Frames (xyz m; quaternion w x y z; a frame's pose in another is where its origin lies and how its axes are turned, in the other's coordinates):
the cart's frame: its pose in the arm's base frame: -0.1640 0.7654 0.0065 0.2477 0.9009 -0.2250 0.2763
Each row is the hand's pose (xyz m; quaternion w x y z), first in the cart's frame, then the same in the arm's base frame.
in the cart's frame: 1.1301 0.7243 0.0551 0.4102 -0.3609 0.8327 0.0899
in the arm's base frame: 0.3076 -0.1316 0.8884 0.5893 0.0299 -0.0667 0.8046
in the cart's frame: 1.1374 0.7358 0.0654 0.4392 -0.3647 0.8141 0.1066
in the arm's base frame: 0.3108 -0.1484 0.8891 0.5911 0.0564 -0.0940 0.7991
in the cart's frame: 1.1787 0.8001 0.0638 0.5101 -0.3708 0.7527 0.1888
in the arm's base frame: 0.3061 -0.2084 0.9361 0.5776 0.1173 -0.2009 0.7824
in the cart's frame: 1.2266 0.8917 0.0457 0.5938 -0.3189 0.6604 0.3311
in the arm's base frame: 0.2852 -0.2821 1.0079 0.4915 0.1990 -0.3564 0.7693
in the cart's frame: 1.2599 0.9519 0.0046 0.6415 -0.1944 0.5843 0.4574
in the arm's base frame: 0.2615 -0.3143 1.0774 0.3391 0.2654 -0.4654 0.7732
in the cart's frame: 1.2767 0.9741 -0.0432 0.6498 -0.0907 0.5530 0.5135
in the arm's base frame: 0.2435 -0.3087 1.1294 0.2252 0.2946 -0.4969 0.7846
